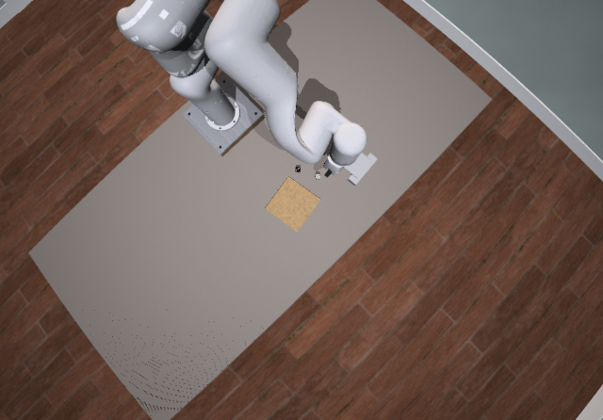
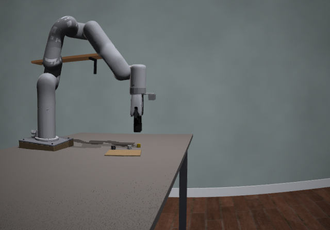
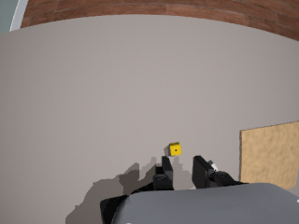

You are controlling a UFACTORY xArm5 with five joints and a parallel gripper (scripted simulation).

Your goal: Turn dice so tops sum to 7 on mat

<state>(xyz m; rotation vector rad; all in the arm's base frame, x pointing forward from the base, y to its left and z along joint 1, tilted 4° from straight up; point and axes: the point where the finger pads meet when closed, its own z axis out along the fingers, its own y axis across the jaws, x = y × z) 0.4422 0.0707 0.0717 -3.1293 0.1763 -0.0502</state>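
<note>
The yellow die is 90 mm below my hand. From my hand the other things lie so: white die 90 mm below, 60 mm to the right, 40 mm behind; then black die 110 mm behind, 90 mm below, 80 mm to the right; then tan mat 180 mm to the right, 90 mm below, 50 mm behind.
</note>
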